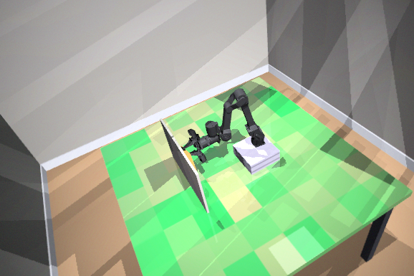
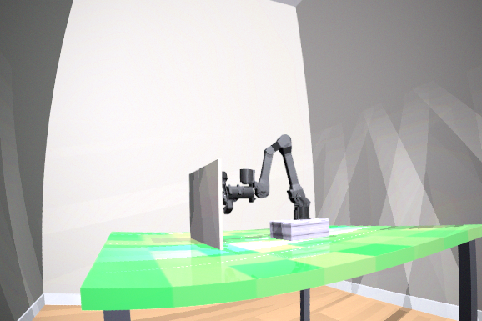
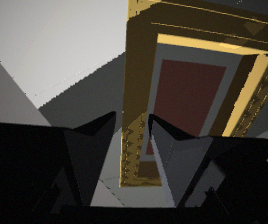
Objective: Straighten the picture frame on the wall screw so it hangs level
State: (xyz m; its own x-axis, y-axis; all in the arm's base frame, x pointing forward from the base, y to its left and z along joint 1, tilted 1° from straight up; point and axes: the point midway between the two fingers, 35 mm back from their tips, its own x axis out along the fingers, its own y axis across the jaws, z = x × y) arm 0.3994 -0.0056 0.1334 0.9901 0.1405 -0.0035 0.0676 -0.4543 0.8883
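Right now my gripper tip is 30 mm to the right of the picture frame and 50 mm above it. Round my gripper tip: wall panel: 10 mm ahead, 20 mm to the left, 60 mm below.
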